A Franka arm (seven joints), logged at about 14 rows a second.
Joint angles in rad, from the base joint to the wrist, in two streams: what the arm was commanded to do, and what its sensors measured. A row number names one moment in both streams.
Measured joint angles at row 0: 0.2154 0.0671 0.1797 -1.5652 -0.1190 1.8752 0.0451
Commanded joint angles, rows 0 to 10: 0.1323 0.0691 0.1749 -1.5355 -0.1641 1.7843 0.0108; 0.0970 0.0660 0.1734 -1.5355 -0.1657 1.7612 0.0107; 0.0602 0.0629 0.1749 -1.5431 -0.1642 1.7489 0.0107; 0.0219 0.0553 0.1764 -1.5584 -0.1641 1.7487 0.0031; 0.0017 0.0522 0.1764 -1.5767 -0.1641 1.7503 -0.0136; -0.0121 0.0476 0.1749 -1.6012 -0.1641 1.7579 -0.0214; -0.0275 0.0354 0.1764 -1.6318 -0.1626 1.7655 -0.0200; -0.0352 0.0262 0.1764 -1.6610 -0.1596 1.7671 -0.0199; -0.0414 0.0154 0.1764 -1.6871 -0.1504 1.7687 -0.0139; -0.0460 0.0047 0.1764 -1.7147 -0.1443 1.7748 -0.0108; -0.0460 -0.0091 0.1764 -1.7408 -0.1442 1.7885 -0.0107
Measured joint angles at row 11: -0.0251 0.0524 0.1623 -1.6518 -0.1493 1.7587 -0.0115
